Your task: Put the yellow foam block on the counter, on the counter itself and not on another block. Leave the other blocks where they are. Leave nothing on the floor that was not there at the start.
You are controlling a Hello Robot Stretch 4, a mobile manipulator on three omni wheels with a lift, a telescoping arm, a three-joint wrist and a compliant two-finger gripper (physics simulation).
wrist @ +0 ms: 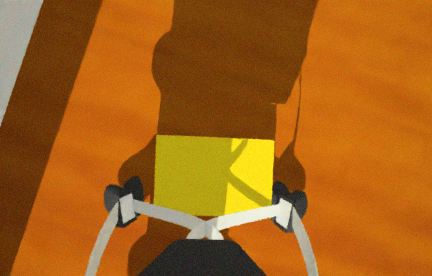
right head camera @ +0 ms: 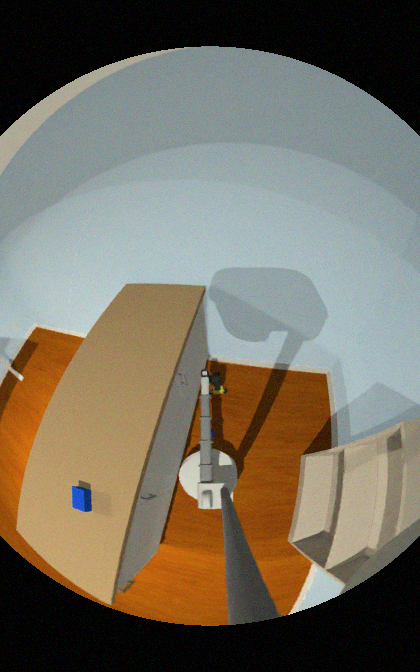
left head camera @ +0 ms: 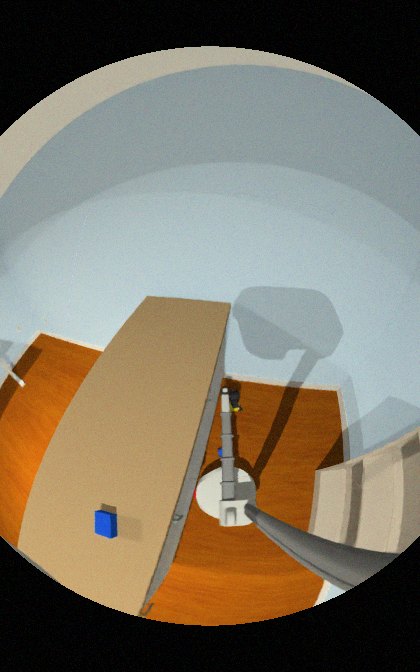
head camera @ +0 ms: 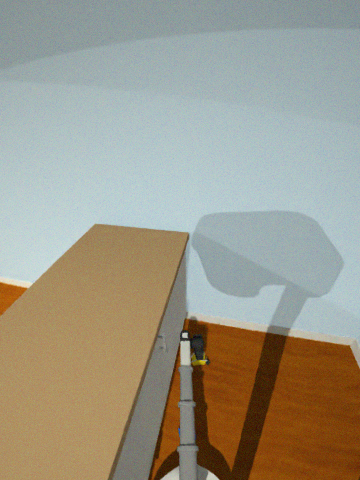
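The yellow foam block lies on the floor beside the counter, near the far wall. My gripper is open and points down above the block. In the wrist view its fingertips stand to the left and right of the block's lower part, with a gap on each side, and the block's long sides run across the view. A blue block sits on the counter's near part. Another blue block is on the floor, partly hidden by my arm.
The counter's grey front with handles stands close to the left of my arm. A beige shelf unit stands to the right. A small red patch shows at the left edge of my base.
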